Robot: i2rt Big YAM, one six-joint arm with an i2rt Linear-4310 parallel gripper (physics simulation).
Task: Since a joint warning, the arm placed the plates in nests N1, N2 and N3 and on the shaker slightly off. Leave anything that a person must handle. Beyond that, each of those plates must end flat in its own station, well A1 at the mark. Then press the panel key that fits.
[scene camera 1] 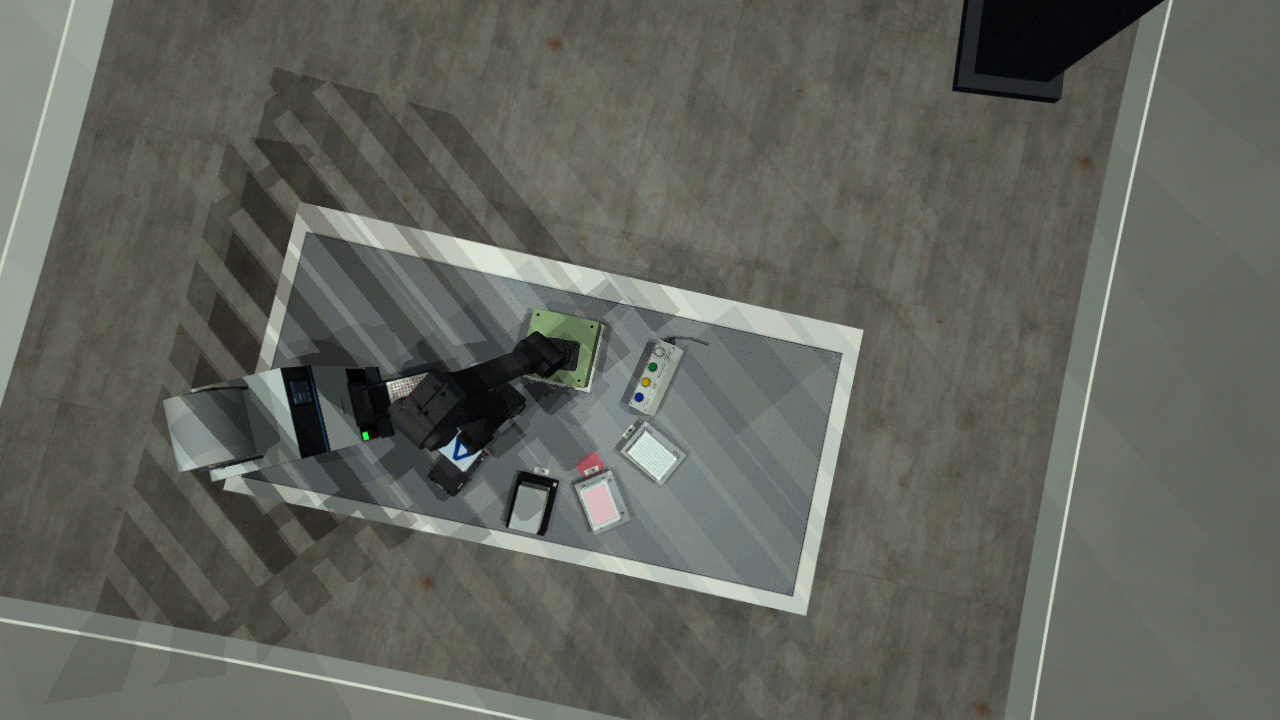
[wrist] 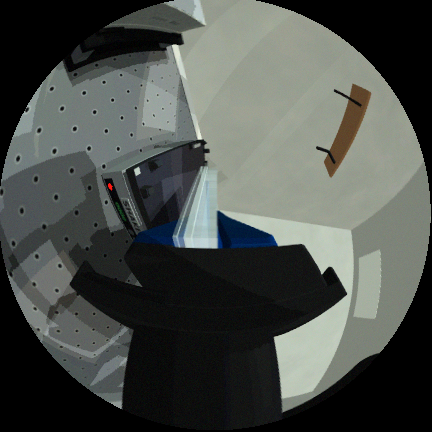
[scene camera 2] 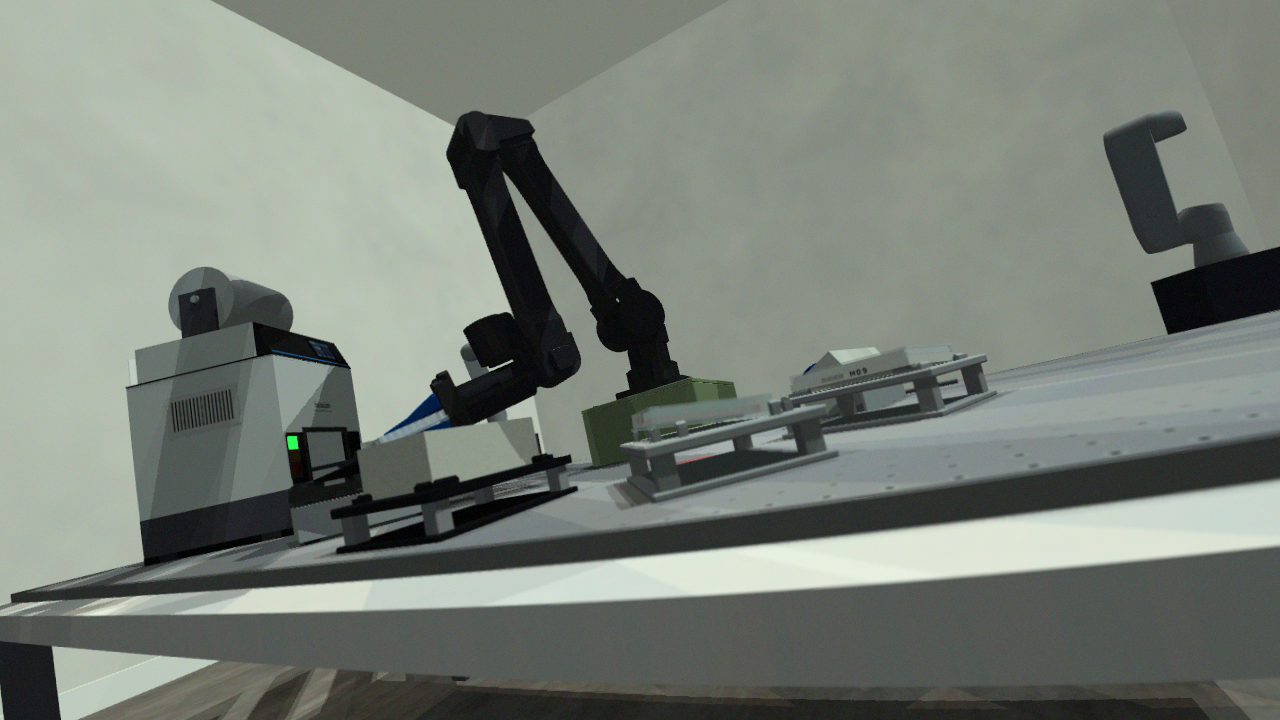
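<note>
My gripper has blue fingers, shut on a clear plate held tilted above the shaker. The shaker's dark top shows bare in the wrist view, with a red light on its front. A tall pale plate sits on the black nest. A pink-filled plate sits on a grey nest. A white plate marked M09 sits on another grey nest. Nest numbers and A1 marks are unreadable. The panel has white, green, yellow and blue keys.
A tall machine with a green light stands at the left, a white welled plate at its front, partly under the arm. A red patch lies beside the pink plate's nest. The arm's green base stands near the panel.
</note>
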